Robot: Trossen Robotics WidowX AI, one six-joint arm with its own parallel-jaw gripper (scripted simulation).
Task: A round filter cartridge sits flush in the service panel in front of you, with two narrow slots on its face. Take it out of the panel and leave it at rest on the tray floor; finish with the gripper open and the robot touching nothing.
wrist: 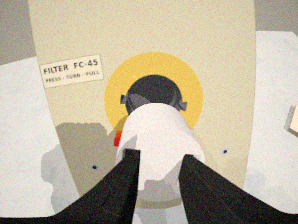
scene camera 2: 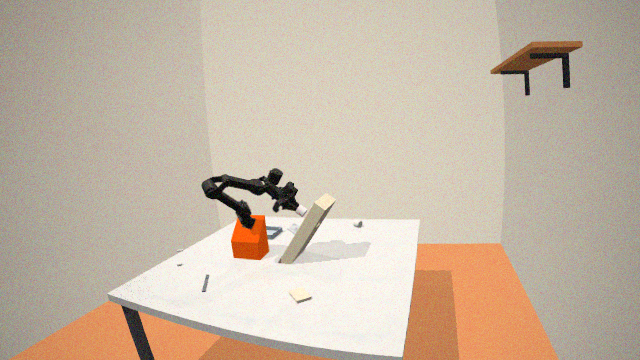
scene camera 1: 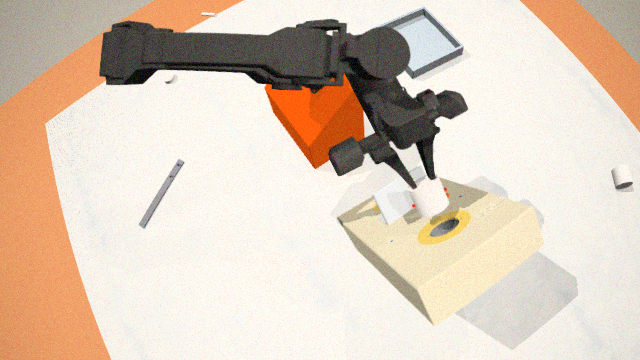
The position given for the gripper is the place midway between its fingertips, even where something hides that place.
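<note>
Scene camera 1 shows the gripper (scene camera 1: 425, 188) together with a round filter cartridge (scene camera 1: 429, 198), a service panel (scene camera 1: 440, 263) and a grey tray (scene camera 1: 431, 44). The wrist view has the cartridge (wrist: 161, 134), the gripper (wrist: 158, 158) and the panel (wrist: 96, 69), while scene camera 2 also gives a view of the panel (scene camera 2: 319, 210).
</note>
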